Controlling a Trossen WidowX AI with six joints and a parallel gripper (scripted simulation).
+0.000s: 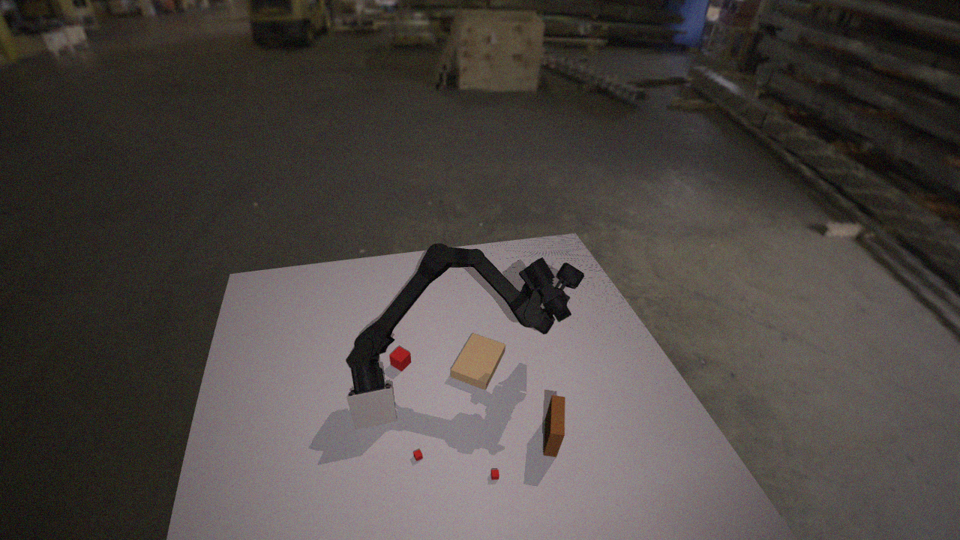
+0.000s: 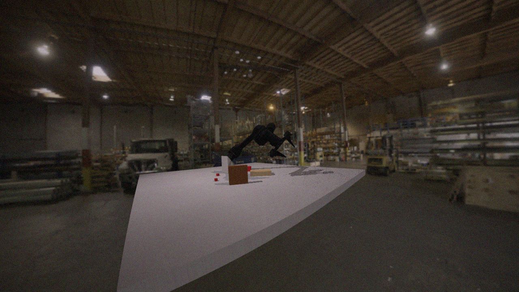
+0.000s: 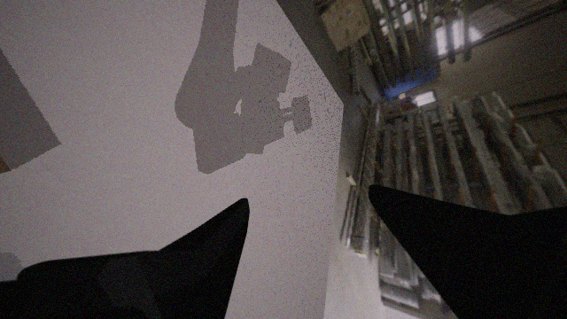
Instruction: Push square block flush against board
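The square block is 300 mm to the right of my gripper tip, 160 mm behind it and 110 mm below it. Round my gripper tip: tan board: 230 mm behind, 140 mm below, 30 mm to the right; red cube: 440 mm behind, 140 mm below, 50 mm to the left.
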